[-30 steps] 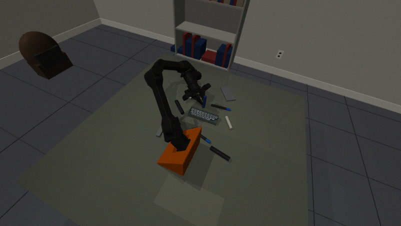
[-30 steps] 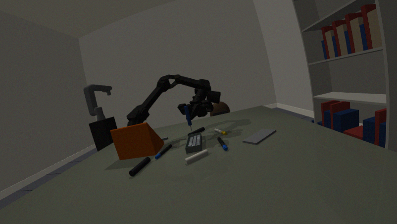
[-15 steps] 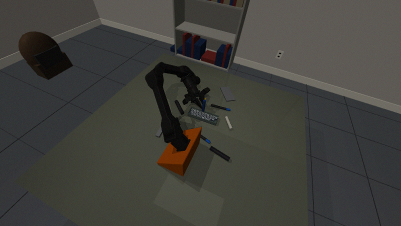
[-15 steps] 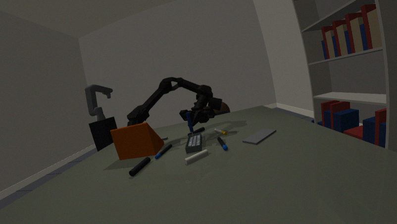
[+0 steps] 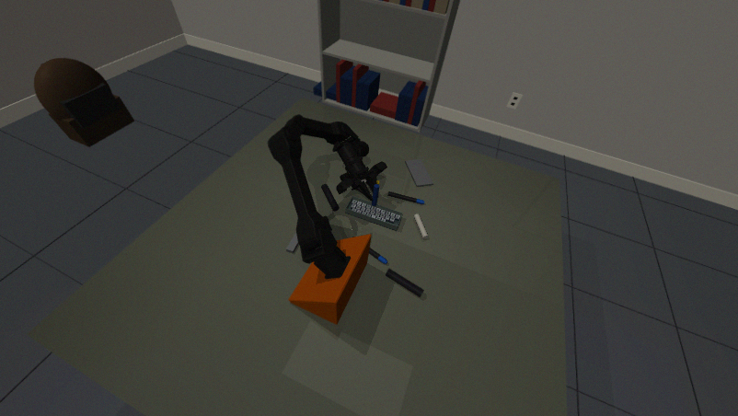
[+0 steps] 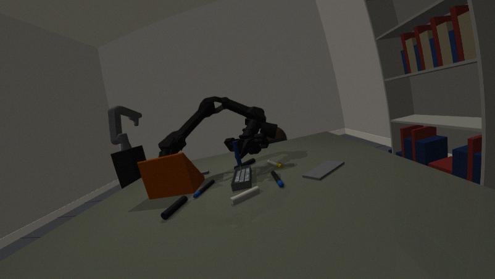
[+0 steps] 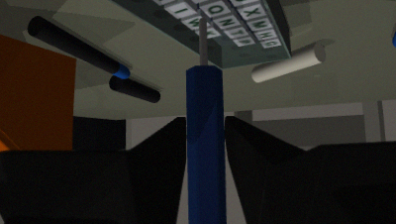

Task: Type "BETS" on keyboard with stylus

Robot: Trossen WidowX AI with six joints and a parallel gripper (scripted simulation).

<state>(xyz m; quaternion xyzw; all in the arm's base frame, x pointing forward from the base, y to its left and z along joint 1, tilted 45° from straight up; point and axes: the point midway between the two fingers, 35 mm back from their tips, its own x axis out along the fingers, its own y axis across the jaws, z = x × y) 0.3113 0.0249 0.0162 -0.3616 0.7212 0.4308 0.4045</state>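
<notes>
Now: the blue stylus 1 cm below my gripper tip. The rest, counted from my gripper tip: white cylinder (2 cm ahead, 17 cm to the right, 8 cm below); yellow-tipped marker (14 cm ahead, 8 cm to the left, 8 cm below); grey slab (29 cm ahead, 10 cm to the right, 8 cm below).
</notes>
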